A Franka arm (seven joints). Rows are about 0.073 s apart.
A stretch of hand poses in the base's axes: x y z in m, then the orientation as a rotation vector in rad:
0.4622 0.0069 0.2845 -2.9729 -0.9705 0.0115
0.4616 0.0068 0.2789 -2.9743 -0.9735 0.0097
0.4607 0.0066 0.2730 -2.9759 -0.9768 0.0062
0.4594 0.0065 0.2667 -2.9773 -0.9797 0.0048
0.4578 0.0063 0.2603 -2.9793 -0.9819 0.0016
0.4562 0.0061 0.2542 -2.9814 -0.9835 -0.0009
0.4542 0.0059 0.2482 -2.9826 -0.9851 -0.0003
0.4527 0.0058 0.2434 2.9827 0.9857 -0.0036
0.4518 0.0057 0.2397 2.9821 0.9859 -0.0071
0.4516 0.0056 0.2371 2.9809 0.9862 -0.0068
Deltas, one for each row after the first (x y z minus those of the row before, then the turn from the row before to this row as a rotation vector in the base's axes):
-0.0006 -0.0001 -0.0056 -0.0018 -0.0018 0.0015
-0.0009 -0.0002 -0.0059 -0.0017 -0.0029 0.0017
-0.0013 -0.0001 -0.0063 -0.0018 -0.0016 0.0015
-0.0016 -0.0002 -0.0064 -0.0018 -0.0028 0.0009
-0.0016 -0.0002 -0.0061 -0.0019 -0.0023 0.0005
-0.0020 -0.0002 -0.0060 -0.0017 -0.0002 0.0007
-0.0015 -0.0001 -0.0048 -0.0015 0.0021 0.0003
-0.0009 -0.0001 -0.0037 -0.0012 0.0020 0.0002
-0.0002 -0.0001 -0.0026 -0.0009 -0.0005 0.0004

